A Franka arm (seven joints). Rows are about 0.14 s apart.
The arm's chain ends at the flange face. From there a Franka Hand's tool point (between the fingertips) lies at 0.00 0.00 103.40 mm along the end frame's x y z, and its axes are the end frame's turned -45 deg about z.
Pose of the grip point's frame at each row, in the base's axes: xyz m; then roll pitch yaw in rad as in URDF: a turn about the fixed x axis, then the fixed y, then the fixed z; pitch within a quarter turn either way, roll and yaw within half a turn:
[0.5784, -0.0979, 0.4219, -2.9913, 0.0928, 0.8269]
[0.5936, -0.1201, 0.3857, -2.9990, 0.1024, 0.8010]
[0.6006, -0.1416, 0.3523, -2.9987, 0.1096, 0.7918]
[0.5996, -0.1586, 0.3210, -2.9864, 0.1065, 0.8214]
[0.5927, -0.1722, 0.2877, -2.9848, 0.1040, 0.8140]
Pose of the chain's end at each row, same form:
[0.5962, -0.1014, 0.5237, -3.1011, 0.1718, 0.0380]
[0.6114, -0.1228, 0.4875, -3.1135, 0.1731, 0.0107]
[0.6189, -0.1440, 0.4540, -3.1185, 0.1784, 0.0006]
[0.6187, -0.1615, 0.4226, -3.1075, 0.1849, 0.0309]
[0.6117, -0.1756, 0.3893, -3.1045, 0.1843, 0.0238]

